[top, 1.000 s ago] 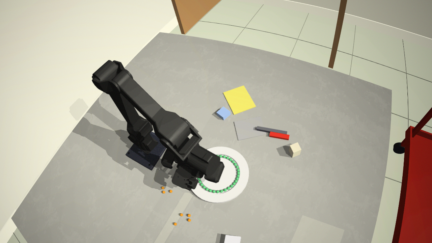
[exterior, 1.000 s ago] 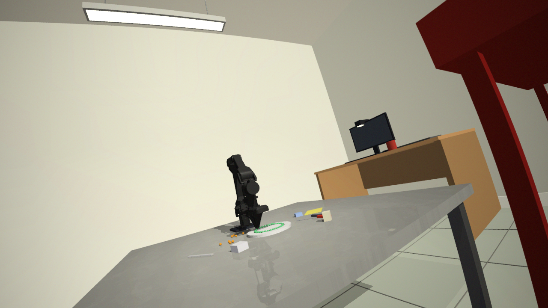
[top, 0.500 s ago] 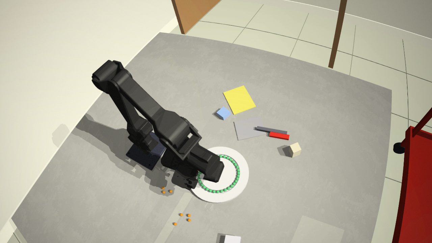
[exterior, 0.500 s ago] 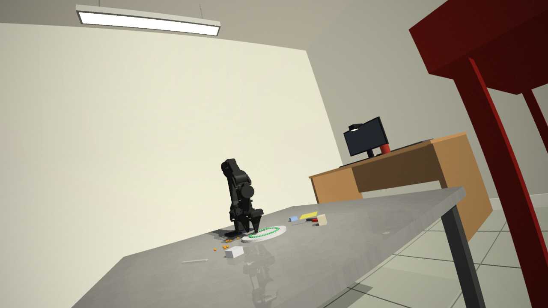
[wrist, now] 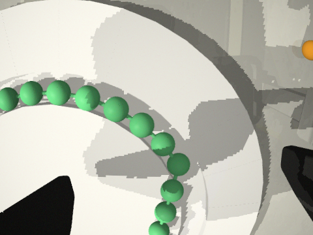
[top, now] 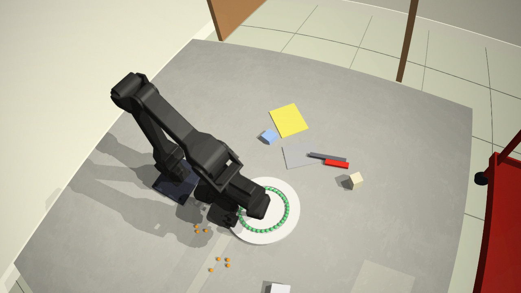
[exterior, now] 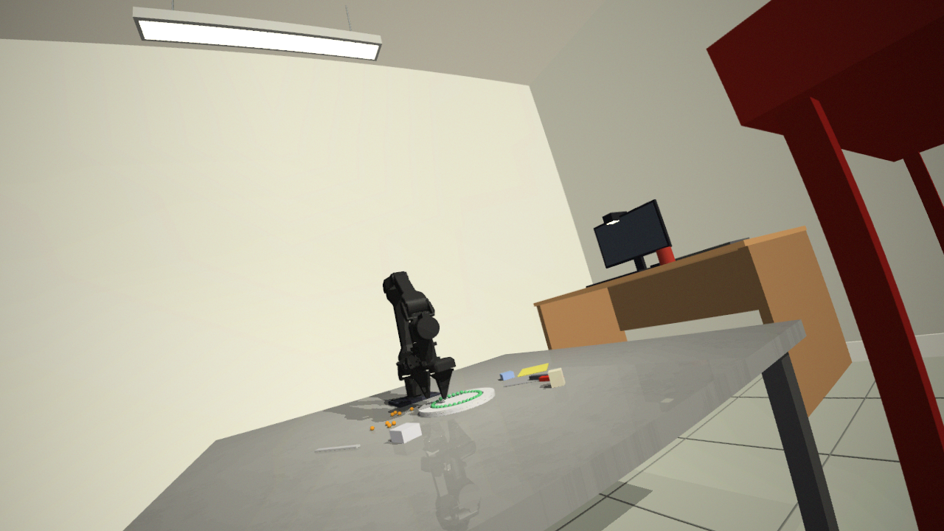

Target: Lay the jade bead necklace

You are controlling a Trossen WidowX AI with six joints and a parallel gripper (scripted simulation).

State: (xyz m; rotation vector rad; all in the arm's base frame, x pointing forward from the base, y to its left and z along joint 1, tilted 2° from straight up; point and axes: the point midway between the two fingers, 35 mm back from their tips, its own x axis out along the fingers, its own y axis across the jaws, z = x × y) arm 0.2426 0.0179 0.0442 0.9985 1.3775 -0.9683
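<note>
The inner disc is 5 cm ahead of my gripper tip, 4 cm to the left of it and 1 cm below it. Also, from my gripper tip: blue cube 8 cm behind, 25 cm to the left, 1 cm below; then grey sheet 3 cm ahead, 25 cm to the left, 2 cm below; then bead board 5 cm ahead, 4 cm to the left, 2 cm below.
</note>
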